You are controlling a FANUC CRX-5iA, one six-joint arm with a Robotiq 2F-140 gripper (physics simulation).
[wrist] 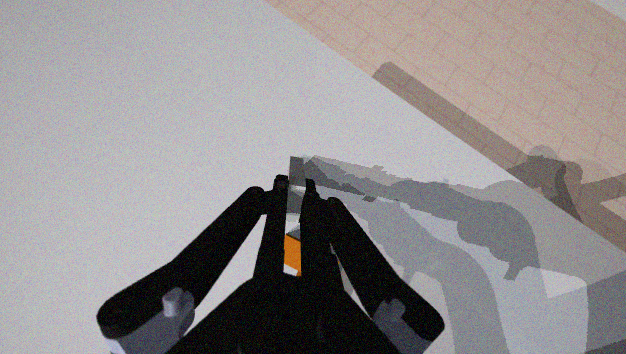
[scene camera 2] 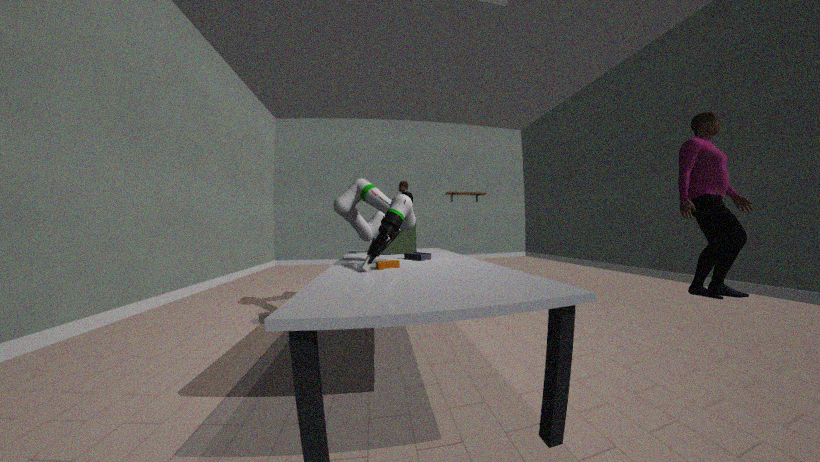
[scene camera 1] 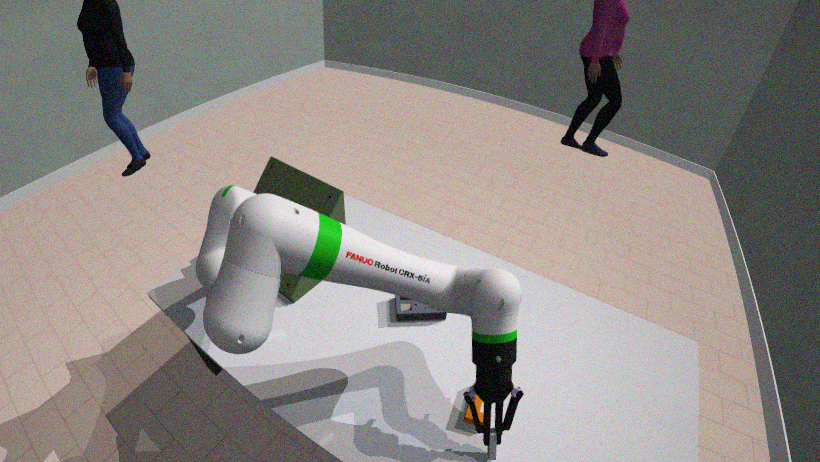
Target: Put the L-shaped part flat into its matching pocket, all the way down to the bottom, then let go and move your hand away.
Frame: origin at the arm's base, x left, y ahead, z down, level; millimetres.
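Seen in the pictures: gripper, between the fingertips: (wrist: 294, 168) (scene camera 2: 364, 269) (scene camera 1: 491, 456); arm's base, origin of its link: (scene camera 2: 398, 234).
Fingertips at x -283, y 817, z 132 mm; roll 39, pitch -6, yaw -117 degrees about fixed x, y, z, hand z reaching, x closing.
Observation:
Offsets run from my fingertips to a thing's top centre. Level surfaces: height alone.
The orange L-shaped part @(dz -20, dx +116, dy -73 mm) (scene camera 1: 470, 411) (scene camera 2: 387, 264) (wrist: 291, 258) lies on the white table @(dz +10 mm) (scene camera 1: 602, 373) (scene camera 2: 429, 292) (wrist: 130, 109), near its front edge. My gripper (scene camera 1: 491, 441) (scene camera 2: 365, 266) (wrist: 294, 168) is shut with nothing between the fingers. Its tips are down at the table surface, just beside the part, which shows behind the fingers in the wrist view. The dark fixture with the pocket @(dz -27, dx +325, dy -344 mm) (scene camera 1: 415, 309) (scene camera 2: 417, 256) stands farther back on the table, partly hidden by my forearm. I cannot see the pocket's shape clearly.
A green block (scene camera 1: 297, 186) (scene camera 2: 404, 244) stands at the arm's base. One person in a black top (scene camera 1: 111, 74) and one in a magenta top (scene camera 1: 599, 74) (scene camera 2: 708, 201) walk on the floor, away from the table. The table's edge is close to the gripper.

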